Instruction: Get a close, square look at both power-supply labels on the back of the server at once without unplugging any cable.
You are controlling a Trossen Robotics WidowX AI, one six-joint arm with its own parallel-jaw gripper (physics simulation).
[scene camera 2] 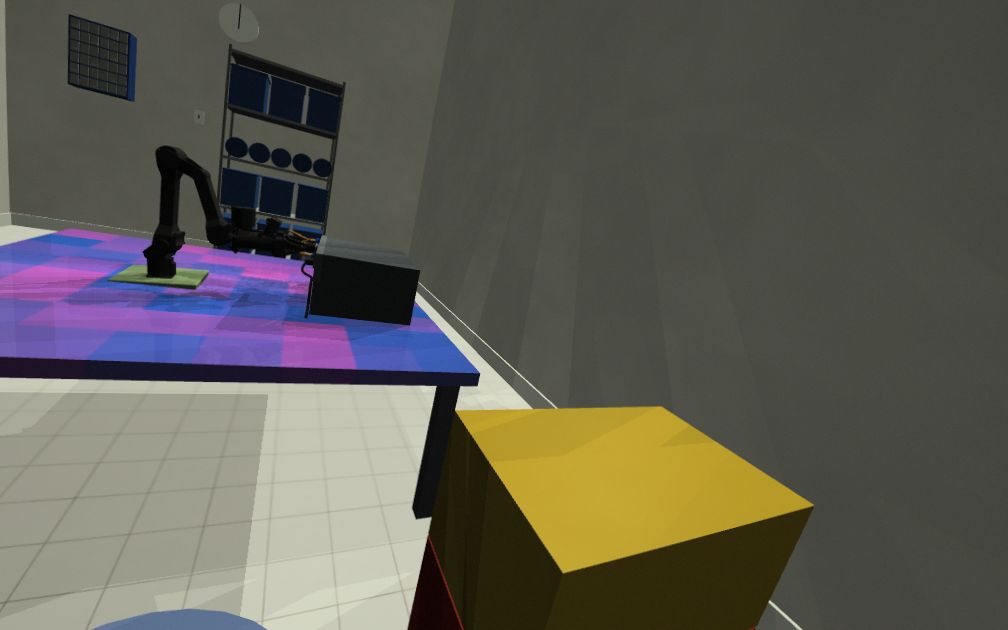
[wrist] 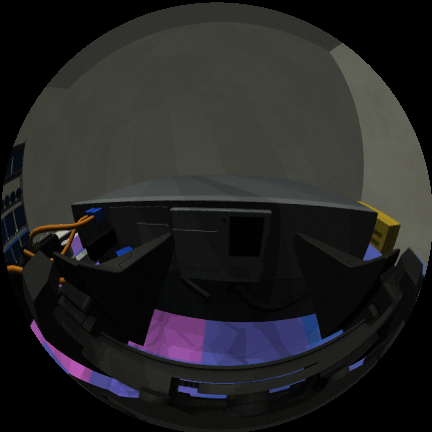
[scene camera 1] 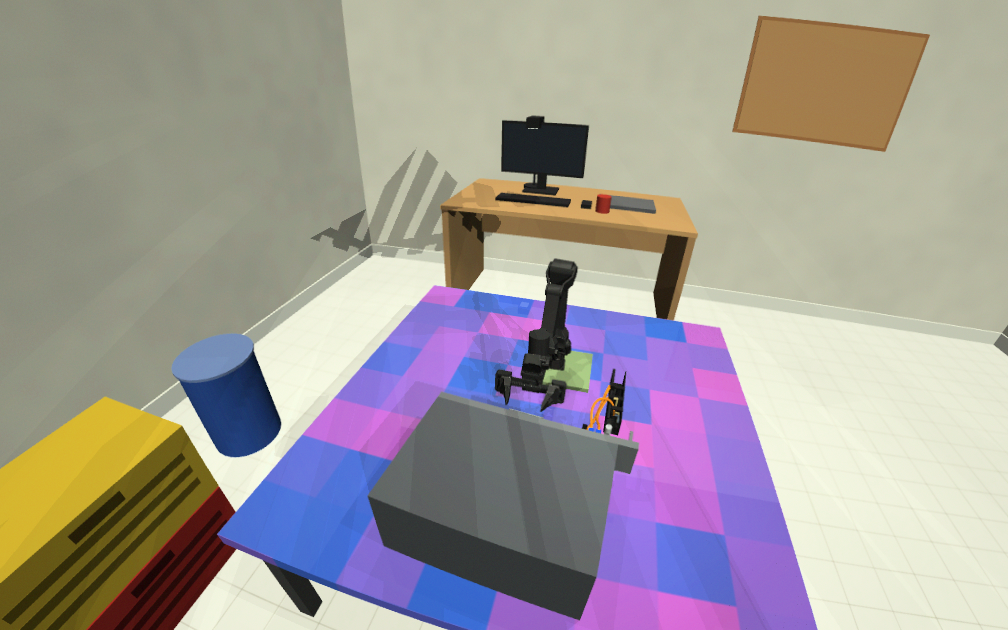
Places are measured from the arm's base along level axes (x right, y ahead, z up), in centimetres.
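Pixels of known places: gripper, fingertip midpoint: [scene camera 2: 306,247] [wrist: 236,239] [scene camera 1: 523,407]; arm's base at its link origin: [scene camera 2: 161,275] [scene camera 1: 555,364].
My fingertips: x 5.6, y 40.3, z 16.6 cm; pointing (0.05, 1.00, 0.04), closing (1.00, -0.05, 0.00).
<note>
For each thing: its middle in the pictures, then the offset to it from my fingertips. "pt": a spot on its surface instead.
- grey power-supply panel at a spot on its surface: [wrist: 200,250] pt dz -2.7, dx -2.7, dy +3.0 cm
- dark rectangle at a spot on its surface: [wrist: 246,236] pt dz -1.1, dx +1.3, dy +2.5 cm
- black cord at a spot on its surface: [wrist: 270,306] pt dz -7.0, dx +3.7, dy -0.9 cm
- black upright rack piece at a spot on its surface: [scene camera 1: 615,404] pt dz -0.8, dx -22.8, dy -6.7 cm
The grey server [scene camera 1: 490,475] [scene camera 2: 362,289] [wrist: 225,192] lies on the patchwork table. Its shadowed back faces the wrist camera. A grey power-supply panel [wrist: 200,250] bears a dark rectangle [wrist: 246,236] right of the view's middle; no label text is readable. I cannot make out a second label. Orange cables [wrist: 55,227] [scene camera 1: 596,404] run to blue plugs [wrist: 94,214] at the left of the back. A black cord [wrist: 270,306] curves below the panel. My gripper [scene camera 1: 527,404] [wrist: 236,239] is open and empty close behind the server, its fingers overlapping both sides of the back in the wrist view.
A black upright rack piece [scene camera 1: 615,404] with cables stands beside the server's back corner. The arm's base stands on a green mat [scene camera 1: 579,371] [scene camera 2: 191,280]. A blue bin [scene camera 1: 231,404] and yellow cabinet [scene camera 1: 89,453] [scene camera 2: 631,475] [wrist: 387,226] stand off the table.
</note>
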